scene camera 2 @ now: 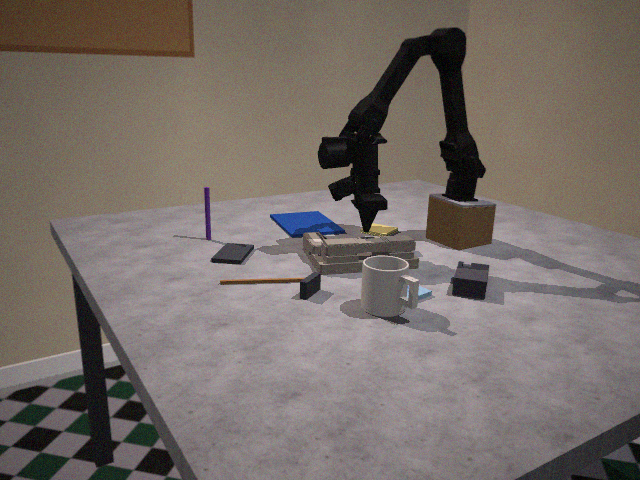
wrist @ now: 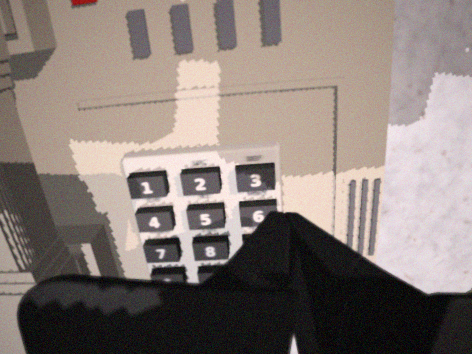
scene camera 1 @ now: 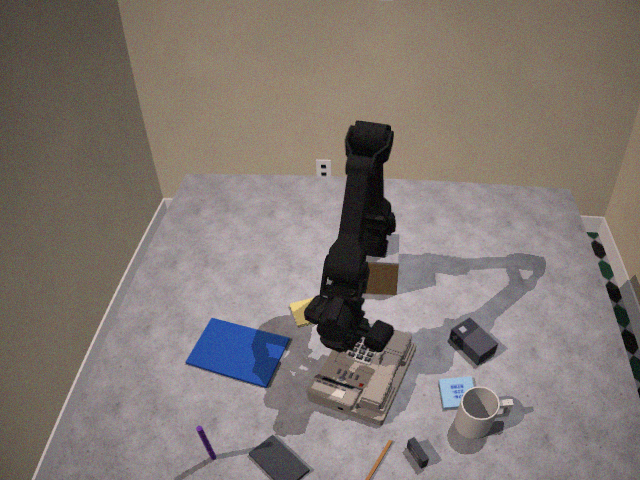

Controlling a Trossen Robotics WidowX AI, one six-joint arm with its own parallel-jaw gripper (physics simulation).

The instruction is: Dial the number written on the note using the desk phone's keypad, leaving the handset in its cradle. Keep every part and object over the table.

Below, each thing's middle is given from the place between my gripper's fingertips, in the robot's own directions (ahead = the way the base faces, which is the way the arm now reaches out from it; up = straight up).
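There is the 3 key (wrist: pixel 251 178), and my hand is 20 mm above it, 10 mm short of it and 10 mm to the right of it. The 6 key (wrist: pixel 252 214) is 20 mm below my hand and 10 mm to the left of it. Counted from my hand again, the 5 key (wrist: pixel 209 216) is 20 mm below and 30 mm to the left, whereas the 2 key (wrist: pixel 206 181) is 20 mm below, 10 mm ahead and 20 mm to the left.
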